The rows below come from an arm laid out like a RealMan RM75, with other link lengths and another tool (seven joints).
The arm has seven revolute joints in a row. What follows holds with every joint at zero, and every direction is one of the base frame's.
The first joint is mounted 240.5 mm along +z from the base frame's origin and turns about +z.
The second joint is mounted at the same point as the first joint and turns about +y.
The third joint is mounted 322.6 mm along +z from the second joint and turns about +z.
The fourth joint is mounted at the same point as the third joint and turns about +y.
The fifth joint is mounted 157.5 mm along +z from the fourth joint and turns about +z.
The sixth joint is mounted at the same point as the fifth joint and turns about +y.
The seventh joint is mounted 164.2 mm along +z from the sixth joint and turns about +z.
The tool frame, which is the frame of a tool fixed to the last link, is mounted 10 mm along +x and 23 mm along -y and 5 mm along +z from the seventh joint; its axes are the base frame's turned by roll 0, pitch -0.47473 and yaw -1.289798 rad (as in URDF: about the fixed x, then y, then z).
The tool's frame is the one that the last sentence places.
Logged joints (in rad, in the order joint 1, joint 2, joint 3, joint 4, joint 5, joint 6, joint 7), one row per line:
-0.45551 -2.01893 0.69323 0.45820 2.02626 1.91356 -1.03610
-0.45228 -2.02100 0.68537 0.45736 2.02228 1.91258 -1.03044
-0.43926 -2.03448 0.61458 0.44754 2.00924 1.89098 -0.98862
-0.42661 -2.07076 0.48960 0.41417 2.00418 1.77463 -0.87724
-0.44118 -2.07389 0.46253 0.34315 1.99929 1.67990 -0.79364
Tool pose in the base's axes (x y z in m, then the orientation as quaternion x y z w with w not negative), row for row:
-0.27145 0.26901 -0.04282 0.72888 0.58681 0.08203 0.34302
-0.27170 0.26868 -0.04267 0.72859 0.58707 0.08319 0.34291
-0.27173 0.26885 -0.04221 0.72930 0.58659 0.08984 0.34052
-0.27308 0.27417 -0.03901 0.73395 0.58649 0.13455 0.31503
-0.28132 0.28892 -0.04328 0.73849 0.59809 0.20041 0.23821
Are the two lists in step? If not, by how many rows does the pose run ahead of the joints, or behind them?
The pose runs 1 row behind the joints: the pose in row i belongs to the joints in row i - 1.
